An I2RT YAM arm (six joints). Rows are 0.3 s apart.
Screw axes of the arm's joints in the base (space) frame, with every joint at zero. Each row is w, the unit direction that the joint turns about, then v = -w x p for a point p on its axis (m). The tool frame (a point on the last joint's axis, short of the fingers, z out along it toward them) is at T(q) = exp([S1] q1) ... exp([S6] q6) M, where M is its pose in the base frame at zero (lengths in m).
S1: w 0 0 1 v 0.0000 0.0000 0.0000
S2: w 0 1 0 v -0.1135 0.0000 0.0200
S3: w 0 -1 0 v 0.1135 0.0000 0.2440
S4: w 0 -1 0 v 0.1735 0.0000 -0.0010
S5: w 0 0 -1 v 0.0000 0.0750 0.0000
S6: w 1 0 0 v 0.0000 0.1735 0.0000
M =
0 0 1 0.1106
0 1 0 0.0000
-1 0 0 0.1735
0 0 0 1
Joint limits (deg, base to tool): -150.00..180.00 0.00..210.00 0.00..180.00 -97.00..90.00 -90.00..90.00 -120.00..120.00
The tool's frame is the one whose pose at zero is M.
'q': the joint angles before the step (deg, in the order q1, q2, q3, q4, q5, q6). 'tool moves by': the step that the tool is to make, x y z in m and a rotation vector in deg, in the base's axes. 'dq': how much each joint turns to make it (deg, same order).
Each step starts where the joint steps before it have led.
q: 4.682 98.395 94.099 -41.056 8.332 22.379
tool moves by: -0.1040 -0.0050 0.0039 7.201 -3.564 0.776
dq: 0.051 -23.688 -22.414 2.425 -5.266 4.514
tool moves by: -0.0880 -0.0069 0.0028 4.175 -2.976 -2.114
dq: -0.062 -19.807 -11.113 -5.580 -0.953 4.322
